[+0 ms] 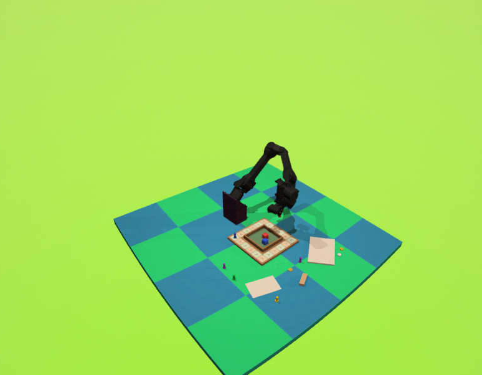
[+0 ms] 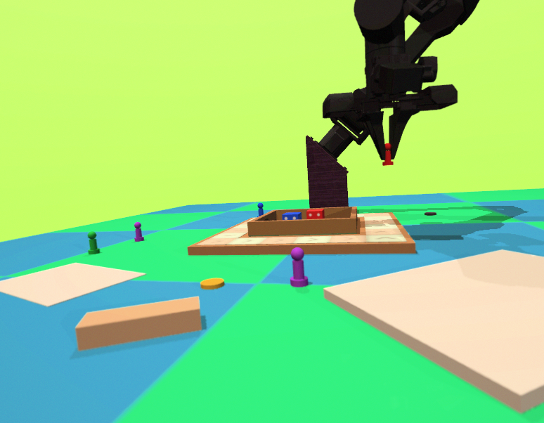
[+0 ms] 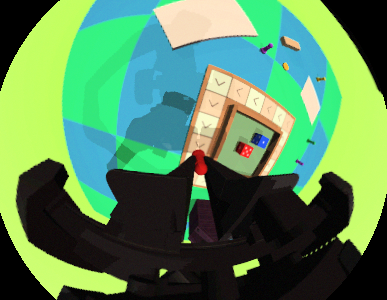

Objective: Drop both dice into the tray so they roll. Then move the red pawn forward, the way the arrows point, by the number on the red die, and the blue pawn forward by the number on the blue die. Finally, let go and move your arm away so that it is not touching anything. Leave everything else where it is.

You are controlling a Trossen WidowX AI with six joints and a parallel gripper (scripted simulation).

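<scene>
Now: the blue pawn 23 cm to the right of my gripper tip, 12 cm behind it and 8 cm below it. The rest, counted from my gripper tip: sunken tray (13 cm to the right, 10 cm below); black disc (16 cm behind, 11 cm below, 10 cm to the left); red pawn (1 cm above).
</scene>
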